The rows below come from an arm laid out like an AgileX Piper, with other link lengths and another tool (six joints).
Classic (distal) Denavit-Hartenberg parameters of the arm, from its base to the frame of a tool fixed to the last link. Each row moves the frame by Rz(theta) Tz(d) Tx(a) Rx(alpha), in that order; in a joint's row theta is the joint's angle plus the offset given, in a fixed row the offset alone. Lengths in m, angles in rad.
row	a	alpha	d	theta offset
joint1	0	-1.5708	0.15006	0
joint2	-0.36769	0	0	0.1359
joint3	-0.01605	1.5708	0	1.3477
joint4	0	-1.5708	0.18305	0
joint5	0	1.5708	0	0
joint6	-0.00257	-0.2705	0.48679	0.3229
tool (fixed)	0	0	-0.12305	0
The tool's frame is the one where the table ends.
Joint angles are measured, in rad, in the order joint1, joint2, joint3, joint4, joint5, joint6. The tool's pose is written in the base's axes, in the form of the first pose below.
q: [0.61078 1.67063 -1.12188 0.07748 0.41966 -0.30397]
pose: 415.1 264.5 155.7 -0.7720 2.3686 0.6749
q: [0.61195 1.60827 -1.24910 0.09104 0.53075 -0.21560]
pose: 417.2 273.5 210.9 -0.6561 2.3099 0.7561
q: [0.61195 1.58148 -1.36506 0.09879 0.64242 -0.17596]
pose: 414.9 278.0 245.6 -0.6123 2.2854 0.7986
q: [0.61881 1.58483 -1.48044 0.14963 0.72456 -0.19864]
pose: 412.0 298.3 274.5 -0.6266 2.2503 0.8607
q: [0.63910 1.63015 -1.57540 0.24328 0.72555 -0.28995]
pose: 415.9 342.3 297.8 -0.7045 2.1755 0.9415
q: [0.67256 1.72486 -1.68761 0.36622 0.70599 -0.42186]
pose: 422.0 404.7 311.5 -0.8172 2.0888 1.0317
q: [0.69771 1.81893 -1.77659 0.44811 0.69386 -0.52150]
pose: 428.6 451.2 308.6 -0.9029 2.0368 1.0810
